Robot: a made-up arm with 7 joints. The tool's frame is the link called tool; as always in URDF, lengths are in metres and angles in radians. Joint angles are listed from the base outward. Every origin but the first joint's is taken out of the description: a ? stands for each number. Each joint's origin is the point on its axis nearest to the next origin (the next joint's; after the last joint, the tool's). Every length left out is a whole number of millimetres.
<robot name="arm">
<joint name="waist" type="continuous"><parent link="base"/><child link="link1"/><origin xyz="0.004 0.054 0.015" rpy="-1.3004 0.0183 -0.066"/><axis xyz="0 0 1"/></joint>
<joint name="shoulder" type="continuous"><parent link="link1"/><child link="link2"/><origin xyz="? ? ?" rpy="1.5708 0 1.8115"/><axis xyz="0 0 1"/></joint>
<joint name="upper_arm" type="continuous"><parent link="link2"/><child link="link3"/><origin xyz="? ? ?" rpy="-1.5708 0 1.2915"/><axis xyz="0 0 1"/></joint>
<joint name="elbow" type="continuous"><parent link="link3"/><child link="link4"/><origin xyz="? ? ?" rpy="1.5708 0 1.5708"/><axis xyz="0 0 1"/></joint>
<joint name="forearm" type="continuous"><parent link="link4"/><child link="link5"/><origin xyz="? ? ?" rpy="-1.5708 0 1.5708"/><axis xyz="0 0 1"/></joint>
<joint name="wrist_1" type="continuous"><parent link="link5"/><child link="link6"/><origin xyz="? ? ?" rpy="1.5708 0 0"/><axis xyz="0 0 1"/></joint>
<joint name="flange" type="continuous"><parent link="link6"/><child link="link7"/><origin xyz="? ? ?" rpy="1.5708 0 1.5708"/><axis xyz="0 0 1"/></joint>
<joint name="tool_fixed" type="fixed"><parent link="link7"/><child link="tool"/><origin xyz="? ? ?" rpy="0 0 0"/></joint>
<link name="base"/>
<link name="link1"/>
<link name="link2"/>
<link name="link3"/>
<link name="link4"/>
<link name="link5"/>
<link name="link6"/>
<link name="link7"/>
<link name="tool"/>
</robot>
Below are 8 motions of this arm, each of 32 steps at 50 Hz.
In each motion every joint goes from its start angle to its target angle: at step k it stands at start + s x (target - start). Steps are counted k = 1, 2, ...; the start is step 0. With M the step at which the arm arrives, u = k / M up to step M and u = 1 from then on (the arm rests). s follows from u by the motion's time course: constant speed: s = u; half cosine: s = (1 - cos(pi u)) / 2; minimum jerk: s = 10 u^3 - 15 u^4 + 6 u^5.
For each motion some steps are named. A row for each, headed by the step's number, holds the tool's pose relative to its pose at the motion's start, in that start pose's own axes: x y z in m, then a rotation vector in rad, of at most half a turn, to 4 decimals.
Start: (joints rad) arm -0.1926 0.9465 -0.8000 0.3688 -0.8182 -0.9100 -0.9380
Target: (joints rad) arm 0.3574 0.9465 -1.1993 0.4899 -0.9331 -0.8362 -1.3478
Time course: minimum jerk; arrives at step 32
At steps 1, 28, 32:
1: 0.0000 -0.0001 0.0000 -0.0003 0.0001 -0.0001
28: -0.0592 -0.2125 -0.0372 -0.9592 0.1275 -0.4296
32: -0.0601 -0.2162 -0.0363 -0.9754 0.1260 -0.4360

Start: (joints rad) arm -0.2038 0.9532 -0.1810 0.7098 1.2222 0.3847 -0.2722
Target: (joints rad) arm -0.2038 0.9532 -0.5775 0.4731 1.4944 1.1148 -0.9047
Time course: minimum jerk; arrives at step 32
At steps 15, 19, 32:
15: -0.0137 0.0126 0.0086 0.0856 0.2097 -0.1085
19: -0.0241 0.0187 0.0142 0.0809 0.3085 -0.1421
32: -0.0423 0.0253 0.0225 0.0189 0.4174 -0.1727

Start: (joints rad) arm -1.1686 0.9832 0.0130 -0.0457 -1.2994 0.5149 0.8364
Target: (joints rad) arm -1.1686 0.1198 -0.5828 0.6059 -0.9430 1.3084 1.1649
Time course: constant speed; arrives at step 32
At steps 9, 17, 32:
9: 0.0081 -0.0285 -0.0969 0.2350 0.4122 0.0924
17: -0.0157 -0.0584 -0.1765 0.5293 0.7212 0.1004
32: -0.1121 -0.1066 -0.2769 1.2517 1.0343 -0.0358

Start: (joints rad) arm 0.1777 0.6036 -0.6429 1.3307 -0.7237 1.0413 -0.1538
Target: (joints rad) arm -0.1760 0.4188 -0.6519 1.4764 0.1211 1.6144 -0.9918
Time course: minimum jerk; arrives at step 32
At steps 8, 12, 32:
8: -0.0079 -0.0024 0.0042 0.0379 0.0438 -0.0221
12: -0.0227 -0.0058 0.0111 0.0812 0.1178 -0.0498
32: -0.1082 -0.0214 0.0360 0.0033 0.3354 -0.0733

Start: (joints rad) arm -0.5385 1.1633 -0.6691 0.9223 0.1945 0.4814 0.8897
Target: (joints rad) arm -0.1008 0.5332 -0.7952 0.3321 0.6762 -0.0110 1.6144
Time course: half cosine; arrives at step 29
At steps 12, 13, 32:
12: -0.0964 -0.0249 0.0765 -0.3489 -0.4315 0.1132
13: -0.1125 -0.0252 0.0855 -0.4154 -0.4761 0.1267
32: -0.2862 0.0311 0.1442 -1.2906 -0.5906 0.2445

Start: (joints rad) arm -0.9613 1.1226 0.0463 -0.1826 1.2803 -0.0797 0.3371
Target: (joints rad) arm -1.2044 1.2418 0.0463 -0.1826 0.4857 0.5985 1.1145
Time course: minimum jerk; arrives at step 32
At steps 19, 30, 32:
19: 0.0188 0.0132 -0.0594 -0.1071 0.6683 0.5879
30: 0.0205 0.0149 -0.0817 -0.0722 0.9985 0.7705
32: 0.0205 0.0150 -0.0818 -0.0718 1.0007 0.7714

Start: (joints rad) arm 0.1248 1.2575 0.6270 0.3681 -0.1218 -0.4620 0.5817
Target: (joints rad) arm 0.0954 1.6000 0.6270 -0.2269 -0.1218 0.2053 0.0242
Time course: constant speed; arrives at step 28
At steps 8, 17, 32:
8: 0.0271 -0.0022 0.0287 0.0385 -0.0691 -0.1848
17: 0.0492 -0.0042 0.0646 0.1022 -0.1402 -0.3909
32: 0.0640 -0.0056 0.1101 0.2092 -0.2131 -0.6366

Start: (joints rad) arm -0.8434 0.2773 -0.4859 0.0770 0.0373 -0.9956 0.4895
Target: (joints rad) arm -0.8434 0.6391 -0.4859 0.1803 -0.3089 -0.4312 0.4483
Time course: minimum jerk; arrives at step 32
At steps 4, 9, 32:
4: -0.0001 0.0014 -0.0007 0.0063 0.0119 -0.0002
9: -0.0014 0.0125 -0.0057 0.0549 0.1027 -0.0007
32: -0.0143 0.1002 -0.0240 0.4014 0.7227 0.0386

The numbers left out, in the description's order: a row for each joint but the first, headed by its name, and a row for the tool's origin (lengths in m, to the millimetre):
shoulder: -0.005 0.02 0
upper_arm: 0.204 -0.051 0
elbow: 0.002 -0.017 0
forearm: -0.106 -0.008 0
wrist_1: 0 0 0
flange: 0 0.067 0
tool: 0 0 0

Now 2 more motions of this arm.
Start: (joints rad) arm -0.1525 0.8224 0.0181 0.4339 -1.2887 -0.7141 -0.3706
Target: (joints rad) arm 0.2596 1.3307 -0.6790 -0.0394 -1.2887 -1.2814 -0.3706
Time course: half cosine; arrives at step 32
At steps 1, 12, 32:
1: -0.0001 -0.0001 0.0002 0.0010 0.0004 -0.0019
12: -0.0120 -0.0122 0.0171 0.0870 0.0634 -0.2322
32: -0.0667 -0.0359 0.0541 0.0090 0.3177 -0.5826

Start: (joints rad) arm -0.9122 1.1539 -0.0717 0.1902 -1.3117 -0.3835 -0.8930
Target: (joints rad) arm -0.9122 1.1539 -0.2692 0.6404 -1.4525 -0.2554 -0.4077
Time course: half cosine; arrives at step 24
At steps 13, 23, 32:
13: -0.0393 0.0113 -0.0300 -0.1341 0.1939 0.4999
23: -0.0735 0.0133 -0.0458 -0.1821 0.3620 0.8804
32: -0.0739 0.0133 -0.0459 -0.1823 0.3637 0.8842

